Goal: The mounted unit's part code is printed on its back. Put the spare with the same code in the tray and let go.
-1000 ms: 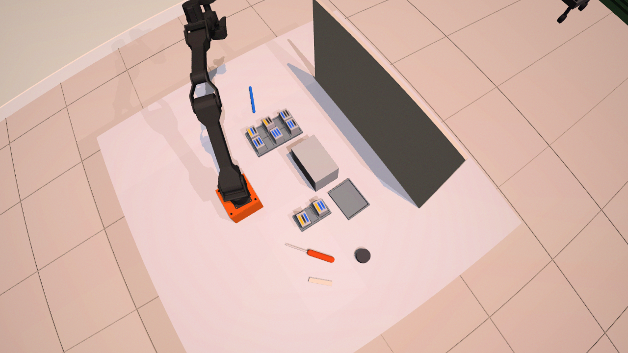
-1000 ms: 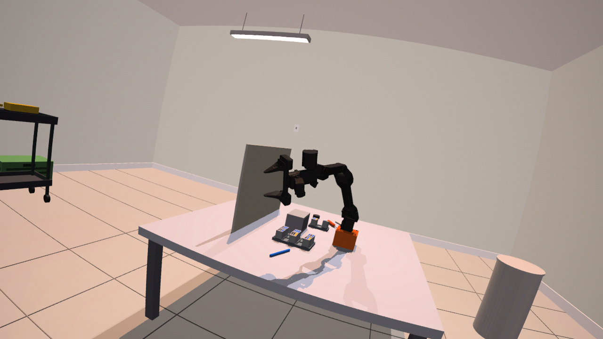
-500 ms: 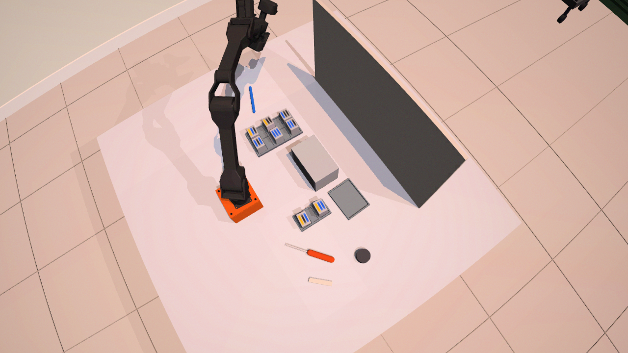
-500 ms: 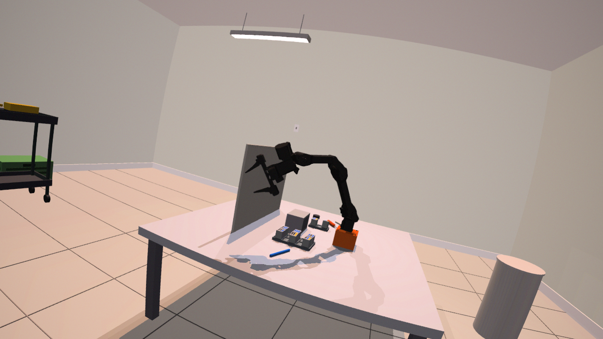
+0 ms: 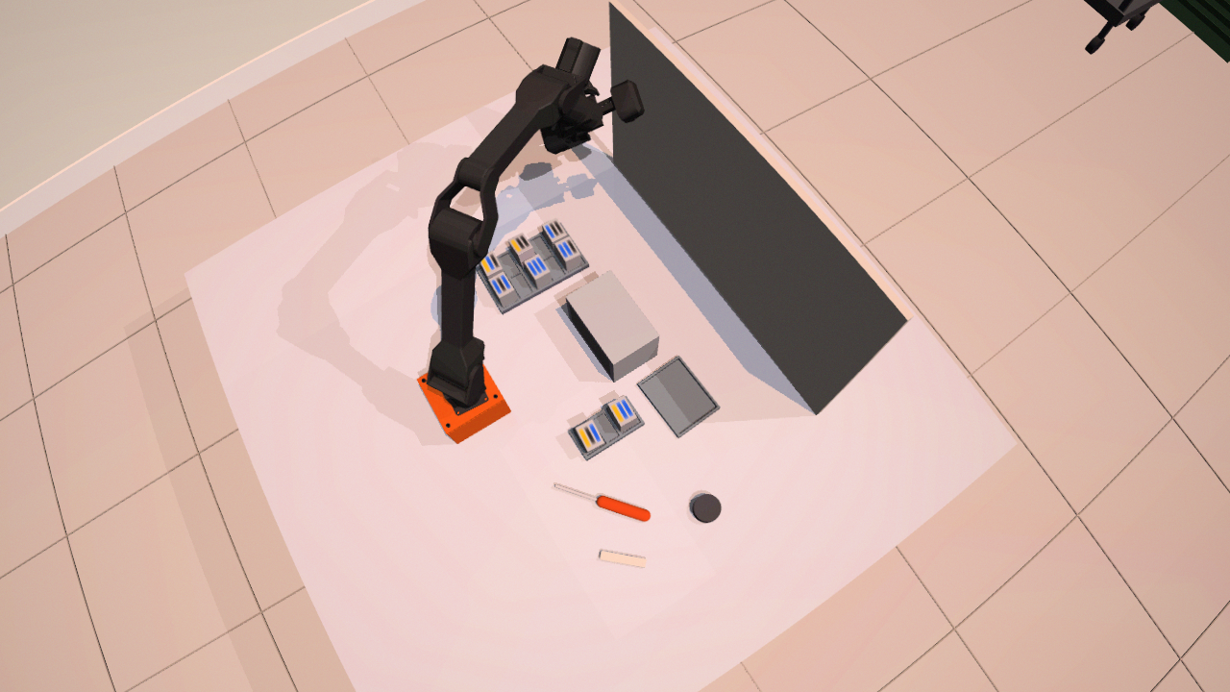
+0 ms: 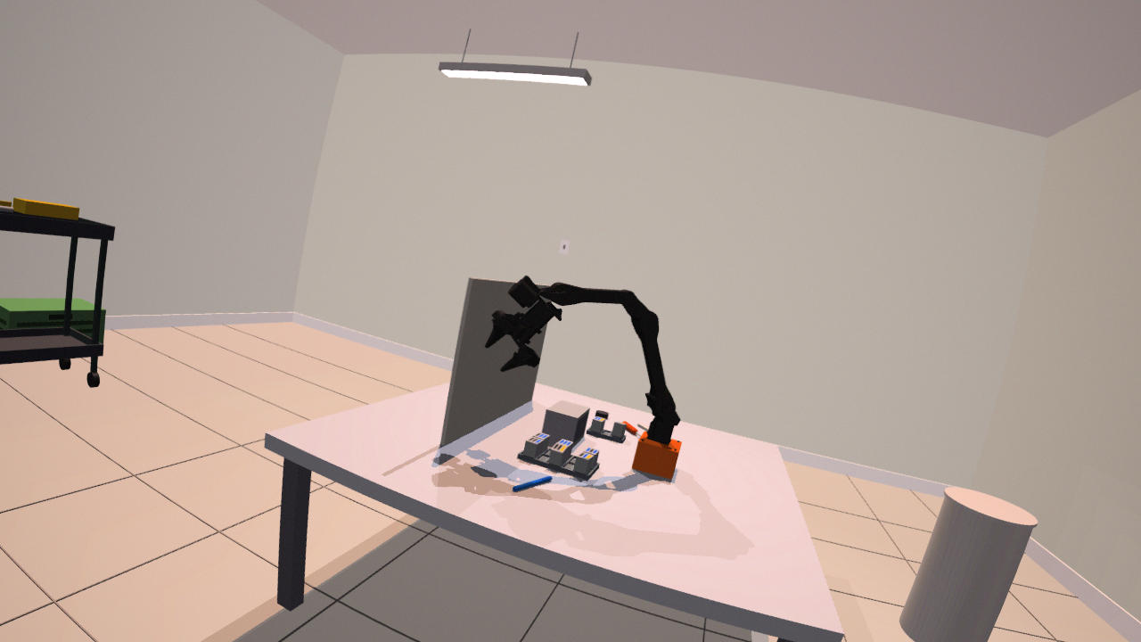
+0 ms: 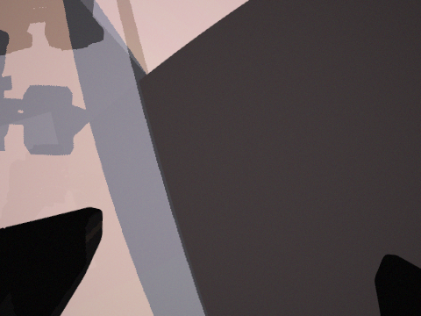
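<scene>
My gripper tip is 300 mm past the grey spare block, 200 mm above it and 100 mm to the left of it. The rest, counted from my gripper tip: grey mounted unit (270 mm to the right, 190 mm below, 150 mm behind); blue pen (240 mm below, 230 mm behind, 130 mm to the left); tall dark panel (250 mm to the right, 90 mm ahead, 20 mm below).
</scene>
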